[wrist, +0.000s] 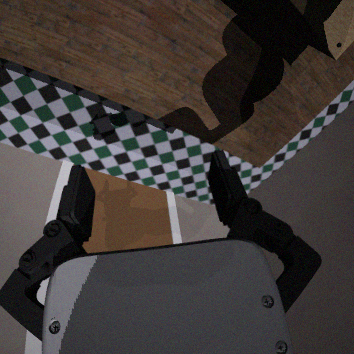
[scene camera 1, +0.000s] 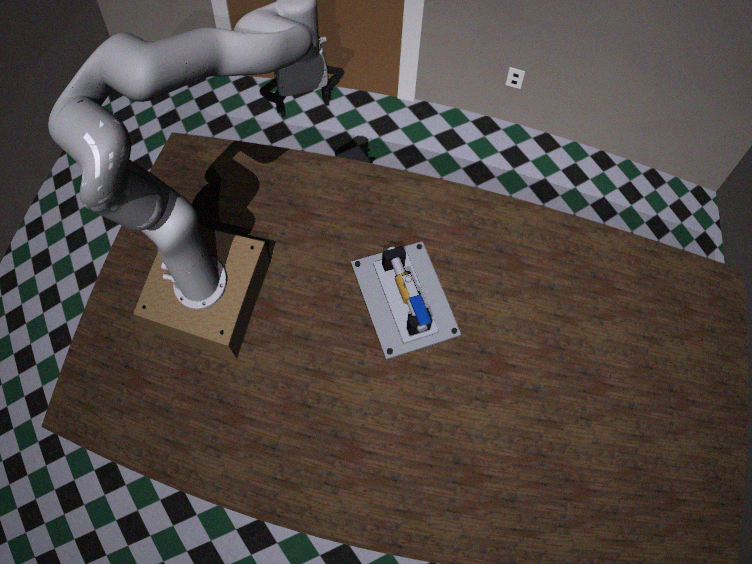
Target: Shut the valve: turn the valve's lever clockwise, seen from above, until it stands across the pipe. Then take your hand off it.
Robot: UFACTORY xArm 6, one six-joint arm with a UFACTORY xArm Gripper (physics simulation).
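The wrist view shows my gripper [wrist: 308, 271], and scene camera 1 shows my gripper [scene camera 1: 265, 90] too, the same spot on it.
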